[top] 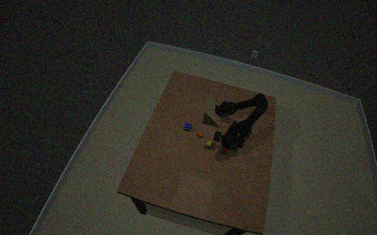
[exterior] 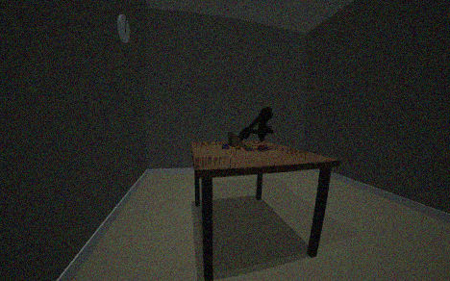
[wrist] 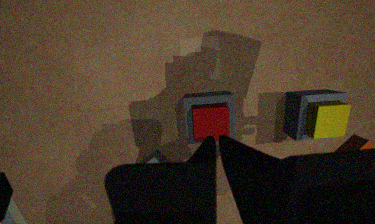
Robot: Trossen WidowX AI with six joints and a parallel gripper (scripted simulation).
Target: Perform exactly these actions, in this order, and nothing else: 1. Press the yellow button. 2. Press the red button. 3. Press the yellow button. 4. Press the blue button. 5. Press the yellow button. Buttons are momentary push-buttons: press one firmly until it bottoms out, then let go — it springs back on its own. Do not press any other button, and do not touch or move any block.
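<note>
The red button is 30 mm below my gripper tip. Also, from my gripper tip: blue button: 130 mm behind, 270 mm to the right, 30 mm below; orange block: 80 mm behind, 180 mm to the right, 60 mm below; yellow button: 20 mm behind, 110 mm to the right, 30 mm below.
</note>
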